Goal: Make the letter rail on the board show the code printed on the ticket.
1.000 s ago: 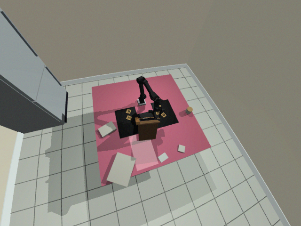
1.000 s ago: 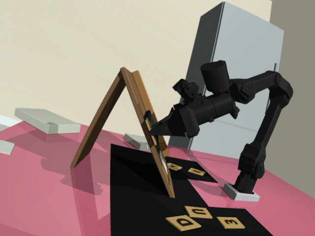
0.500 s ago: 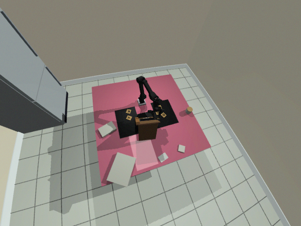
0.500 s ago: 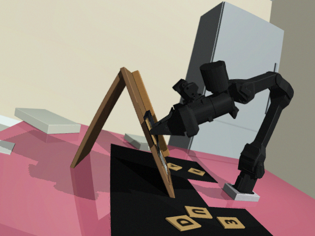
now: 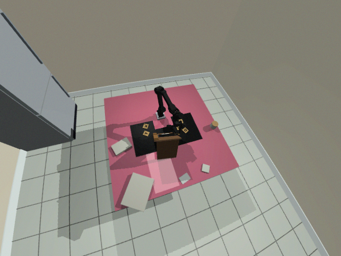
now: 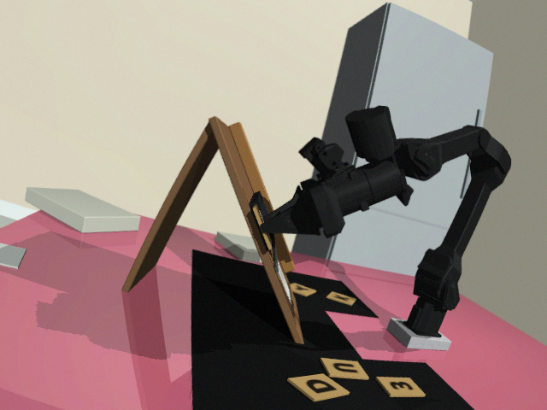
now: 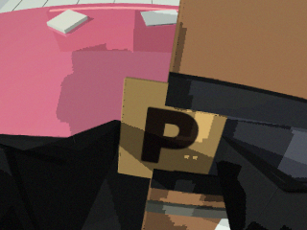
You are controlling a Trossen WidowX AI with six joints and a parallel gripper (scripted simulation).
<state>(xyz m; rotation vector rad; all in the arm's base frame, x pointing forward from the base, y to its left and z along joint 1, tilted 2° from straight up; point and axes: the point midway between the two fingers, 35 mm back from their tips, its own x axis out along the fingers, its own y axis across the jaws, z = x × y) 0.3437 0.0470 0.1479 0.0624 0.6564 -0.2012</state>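
The white ticket lies 90 mm below my gripper tip, 80 mm to the right of it and 70 mm behind it. From my gripper tip the other things lie so: black mat 160 mm below, 160 mm behind, 50 mm to the right.
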